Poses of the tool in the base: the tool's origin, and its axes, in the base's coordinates. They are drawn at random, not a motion.
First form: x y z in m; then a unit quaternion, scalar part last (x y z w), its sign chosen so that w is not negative.
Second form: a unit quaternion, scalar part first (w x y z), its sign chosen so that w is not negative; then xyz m. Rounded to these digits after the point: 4 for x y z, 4 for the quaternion.
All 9 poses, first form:
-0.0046 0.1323 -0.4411 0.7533 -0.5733 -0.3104 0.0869
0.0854 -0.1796 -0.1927 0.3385 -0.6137 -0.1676 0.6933
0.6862 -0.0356 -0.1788 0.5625 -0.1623 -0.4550 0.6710
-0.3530 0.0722 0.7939 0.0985 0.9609 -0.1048 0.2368
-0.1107 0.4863 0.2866 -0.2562 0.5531 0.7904 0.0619
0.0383 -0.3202 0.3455 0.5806 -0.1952 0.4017 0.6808
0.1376 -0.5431 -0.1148 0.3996 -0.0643 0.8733 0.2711
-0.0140 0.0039 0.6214 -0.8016 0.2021 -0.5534 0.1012
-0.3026 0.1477 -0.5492 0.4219 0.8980 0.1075 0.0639
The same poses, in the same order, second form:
0.0869 0.7533 -0.5733 -0.3104 -0.0046 0.1323 -0.4411
0.6933 0.3385 -0.6137 -0.1676 0.0854 -0.1796 -0.1927
0.6710 0.5625 -0.1623 -0.4550 0.6862 -0.0356 -0.1788
0.2368 0.0985 0.9609 -0.1048 -0.3530 0.0722 0.7939
0.0619 -0.2562 0.5531 0.7904 -0.1107 0.4863 0.2866
0.6808 0.5806 -0.1952 0.4017 0.0383 -0.3202 0.3455
0.2711 0.3996 -0.0643 0.8733 0.1376 -0.5431 -0.1148
0.1012 -0.8016 0.2021 -0.5534 -0.0140 0.0039 0.6214
0.0639 0.4219 0.8980 0.1075 -0.3026 0.1477 -0.5492

